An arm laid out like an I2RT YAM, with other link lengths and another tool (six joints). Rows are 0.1 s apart.
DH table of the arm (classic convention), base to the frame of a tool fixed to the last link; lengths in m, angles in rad. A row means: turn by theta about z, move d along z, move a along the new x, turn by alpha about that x. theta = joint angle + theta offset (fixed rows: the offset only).
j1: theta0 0, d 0.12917, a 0.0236, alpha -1.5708
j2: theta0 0, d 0, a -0.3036, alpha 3.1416
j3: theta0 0.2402, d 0, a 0.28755, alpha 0
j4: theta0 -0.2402, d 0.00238, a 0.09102, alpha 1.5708
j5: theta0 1.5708, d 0.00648, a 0, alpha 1.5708
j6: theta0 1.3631, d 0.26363, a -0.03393, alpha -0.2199
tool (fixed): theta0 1.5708, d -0.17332, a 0, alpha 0
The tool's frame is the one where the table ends.
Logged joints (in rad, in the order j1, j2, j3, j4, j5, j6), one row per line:
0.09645, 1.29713, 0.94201, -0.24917, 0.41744, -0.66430
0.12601, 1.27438, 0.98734, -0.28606, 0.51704, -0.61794
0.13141, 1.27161, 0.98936, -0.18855, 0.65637, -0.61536
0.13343, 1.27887, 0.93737, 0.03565, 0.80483, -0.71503
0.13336, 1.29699, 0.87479, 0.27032, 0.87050, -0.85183
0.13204, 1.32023, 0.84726, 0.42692, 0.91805, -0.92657
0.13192, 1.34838, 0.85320, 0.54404, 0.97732, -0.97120
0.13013, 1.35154, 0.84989, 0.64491, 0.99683, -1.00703
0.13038, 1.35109, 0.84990, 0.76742, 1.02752, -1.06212
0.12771, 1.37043, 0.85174, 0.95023, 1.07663, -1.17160
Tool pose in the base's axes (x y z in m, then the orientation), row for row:
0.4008, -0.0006, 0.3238, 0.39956, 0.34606, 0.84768, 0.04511
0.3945, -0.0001, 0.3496, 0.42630, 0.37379, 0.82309, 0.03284
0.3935, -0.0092, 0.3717, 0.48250, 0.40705, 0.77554, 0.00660
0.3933, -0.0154, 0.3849, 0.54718, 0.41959, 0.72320, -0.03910
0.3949, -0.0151, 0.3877, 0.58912, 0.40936, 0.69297, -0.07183
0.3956, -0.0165, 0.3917, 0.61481, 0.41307, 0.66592, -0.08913
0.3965, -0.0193, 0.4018, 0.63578, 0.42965, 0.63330, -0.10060
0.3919, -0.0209, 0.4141, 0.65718, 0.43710, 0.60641, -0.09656
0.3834, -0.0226, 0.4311, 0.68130, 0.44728, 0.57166, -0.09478
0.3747, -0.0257, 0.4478, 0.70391, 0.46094, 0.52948, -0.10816
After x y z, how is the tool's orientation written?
As a quaternion, w x y z.
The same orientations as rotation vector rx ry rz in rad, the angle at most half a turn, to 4 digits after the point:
0.8756, 2.1449, 0.1141
0.9342, 2.0571, 0.0821
0.9920, 1.8900, 0.0161
0.9944, 1.7139, -0.0927
0.9533, 1.6137, -0.1673
0.9518, 1.5344, -0.2054
0.9817, 1.4469, -0.2298
0.9902, 1.3737, -0.2187
1.0036, 1.2827, -0.2127
1.0252, 1.1777, -0.2406

